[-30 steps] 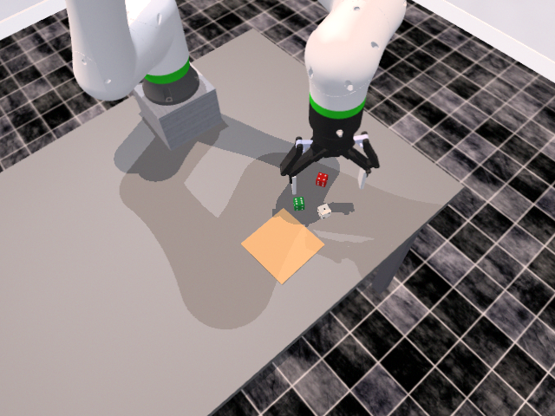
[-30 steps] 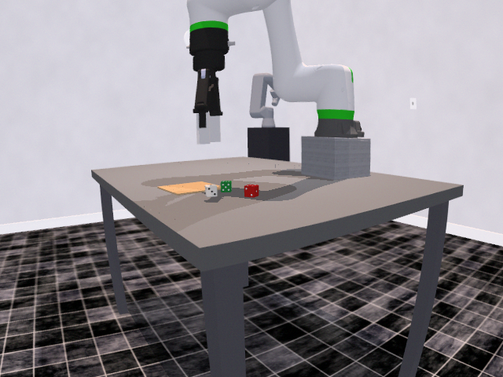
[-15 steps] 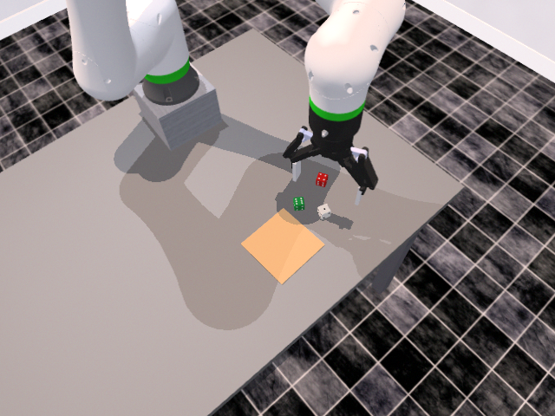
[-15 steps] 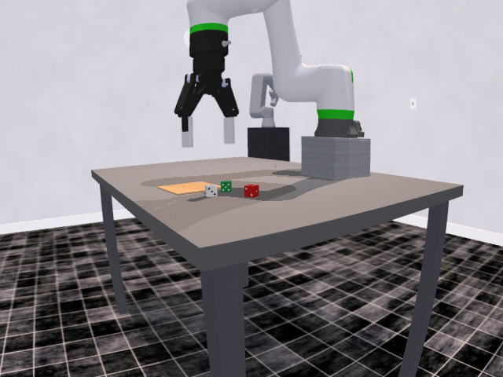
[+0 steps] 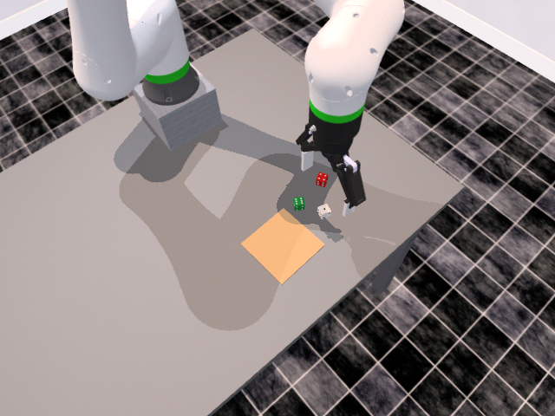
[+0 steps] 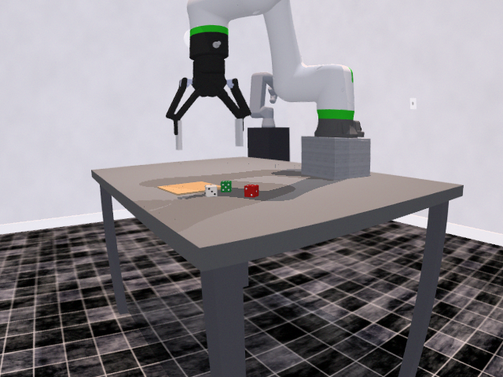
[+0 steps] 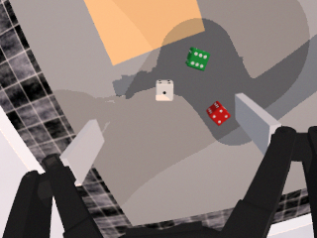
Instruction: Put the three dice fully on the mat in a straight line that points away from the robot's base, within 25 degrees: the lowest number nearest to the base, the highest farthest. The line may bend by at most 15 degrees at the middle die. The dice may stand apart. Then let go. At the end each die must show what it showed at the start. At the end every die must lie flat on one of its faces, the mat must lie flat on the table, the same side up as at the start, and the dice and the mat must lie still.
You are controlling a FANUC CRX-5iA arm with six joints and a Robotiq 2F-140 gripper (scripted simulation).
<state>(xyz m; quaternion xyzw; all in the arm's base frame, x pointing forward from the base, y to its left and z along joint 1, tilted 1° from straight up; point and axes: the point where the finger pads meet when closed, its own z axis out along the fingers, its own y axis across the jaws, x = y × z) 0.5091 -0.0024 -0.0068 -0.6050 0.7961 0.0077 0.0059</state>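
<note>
Now: hand 11 cm above the white die. The rest, counted from my hand: red die (11 cm below, 7 cm to the left, 6 cm behind); green die (11 cm below, 6 cm behind, 2 cm to the right); mat (13 cm to the right, 12 cm below, 3 cm behind).
</note>
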